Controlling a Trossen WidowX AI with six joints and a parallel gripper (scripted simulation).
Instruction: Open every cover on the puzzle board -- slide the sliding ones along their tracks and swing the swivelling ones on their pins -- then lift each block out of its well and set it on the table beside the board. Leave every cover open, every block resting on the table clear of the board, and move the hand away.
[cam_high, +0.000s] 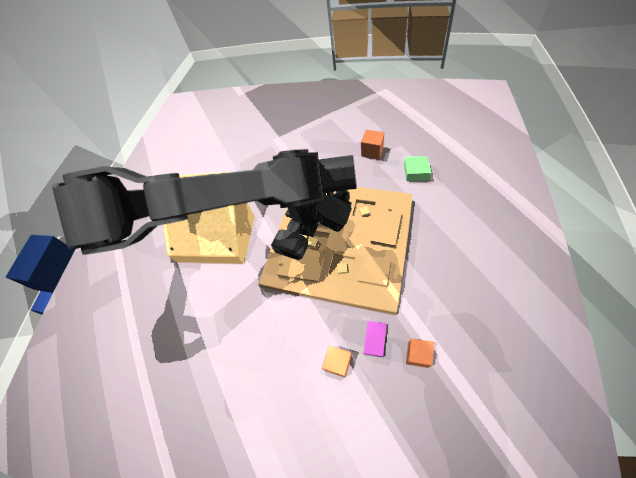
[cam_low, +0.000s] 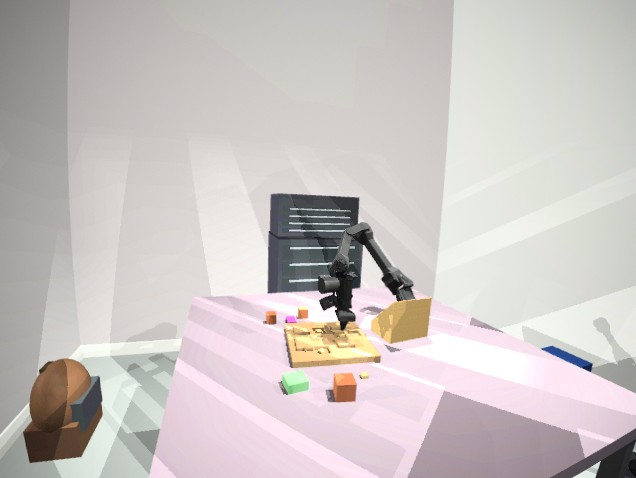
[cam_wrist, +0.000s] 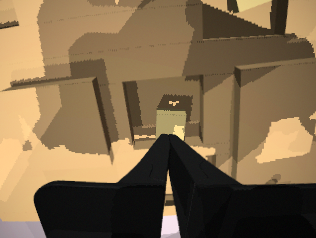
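The wooden puzzle board is 60 mm ahead of my gripper tip and 20 mm below it. The rest, counted from my gripper tip: orange block (310 mm to the left, 120 mm ahead, 20 mm below); green block (240 mm ahead, 230 mm to the left, 30 mm below).
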